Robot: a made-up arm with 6 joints.
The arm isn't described. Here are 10 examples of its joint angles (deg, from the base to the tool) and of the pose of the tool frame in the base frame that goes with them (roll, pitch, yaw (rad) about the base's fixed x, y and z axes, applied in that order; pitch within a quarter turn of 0, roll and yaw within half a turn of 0; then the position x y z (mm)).
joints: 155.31 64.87 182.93 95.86 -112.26 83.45
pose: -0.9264 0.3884 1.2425 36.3 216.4 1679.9
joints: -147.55 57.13 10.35 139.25 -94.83 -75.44
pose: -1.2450 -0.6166 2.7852 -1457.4 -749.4 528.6
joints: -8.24 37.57 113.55 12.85 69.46 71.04
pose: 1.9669 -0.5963 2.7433 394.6 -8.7 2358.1
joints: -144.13 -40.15 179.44 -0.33 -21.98 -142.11
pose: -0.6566 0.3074 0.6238 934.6 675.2 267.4
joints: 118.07 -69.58 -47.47 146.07 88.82 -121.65
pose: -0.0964 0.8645 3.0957 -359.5 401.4 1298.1
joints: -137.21 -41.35 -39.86 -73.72 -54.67 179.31
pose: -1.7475 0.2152 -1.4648 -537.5 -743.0 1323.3
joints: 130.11 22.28 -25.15 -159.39 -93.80 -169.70
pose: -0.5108 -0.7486 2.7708 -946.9 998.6 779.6
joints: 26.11 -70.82 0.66 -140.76 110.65 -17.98
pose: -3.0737 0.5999 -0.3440 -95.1 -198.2 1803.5
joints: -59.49 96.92 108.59 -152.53 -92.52 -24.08
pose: 1.5022 -1.0337 0.9820 945.4 -1395.6 1209.1
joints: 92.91 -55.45 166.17 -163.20 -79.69 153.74
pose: 0.8485 0.9666 2.1459 -19.5 -904.3 2.1
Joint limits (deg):
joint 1: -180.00..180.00
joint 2: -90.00..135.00
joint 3: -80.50..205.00
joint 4: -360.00..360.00
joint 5: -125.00..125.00
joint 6: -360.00..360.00
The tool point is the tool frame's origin. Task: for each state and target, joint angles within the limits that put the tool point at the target. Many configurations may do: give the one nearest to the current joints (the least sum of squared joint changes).
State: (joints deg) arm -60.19 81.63 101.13 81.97 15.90 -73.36
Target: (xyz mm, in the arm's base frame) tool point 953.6 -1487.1 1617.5
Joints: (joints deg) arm -59.09 73.07 99.96 81.59 13.83 -73.36
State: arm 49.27 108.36 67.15 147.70 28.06 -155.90
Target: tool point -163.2 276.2 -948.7
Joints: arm 101.64 135.00 27.41 134.50 39.40 -155.90
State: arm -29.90 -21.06 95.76 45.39 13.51 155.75
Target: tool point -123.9 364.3 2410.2
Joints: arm -54.33 6.35 110.48 52.05 38.05 155.75
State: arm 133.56 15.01 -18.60 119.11 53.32 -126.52
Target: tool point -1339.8 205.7 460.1
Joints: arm 164.40 28.58 -17.24 116.49 51.93 -126.52
